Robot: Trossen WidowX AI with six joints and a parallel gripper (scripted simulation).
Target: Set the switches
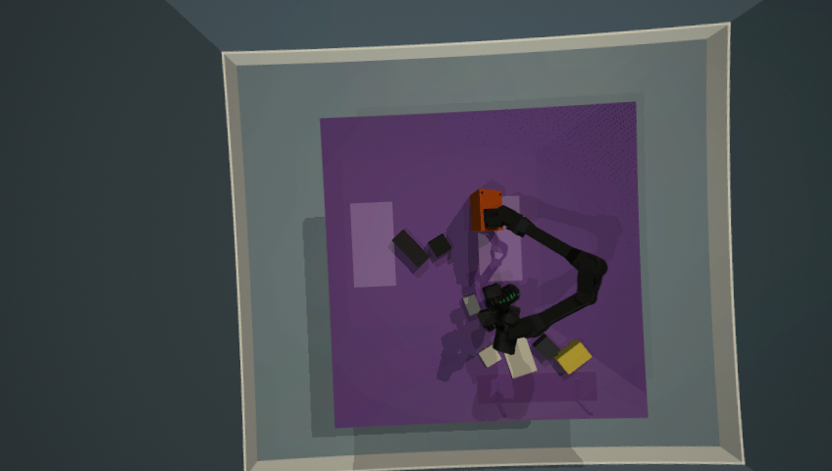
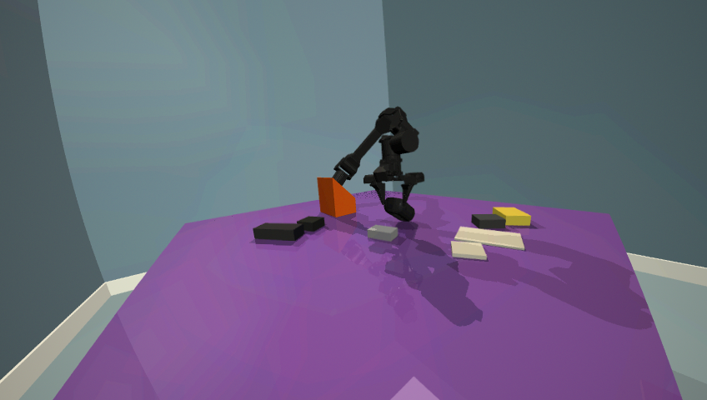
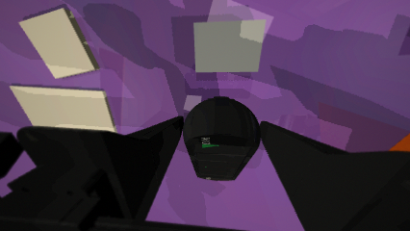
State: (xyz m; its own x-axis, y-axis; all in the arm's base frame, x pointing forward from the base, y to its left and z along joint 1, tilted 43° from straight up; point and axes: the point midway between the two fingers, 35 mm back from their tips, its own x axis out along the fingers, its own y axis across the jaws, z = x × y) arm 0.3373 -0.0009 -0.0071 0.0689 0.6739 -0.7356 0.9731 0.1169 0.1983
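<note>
My gripper tip is 7 cm to the left of the light grey block, 7 cm above it and 1 cm short of it. From my gripper tip the other things lie so: dark block (22 cm to the left, 22 cm ahead, 7 cm below); then yellow block (32 cm to the left, 26 cm ahead, 7 cm below).
</note>
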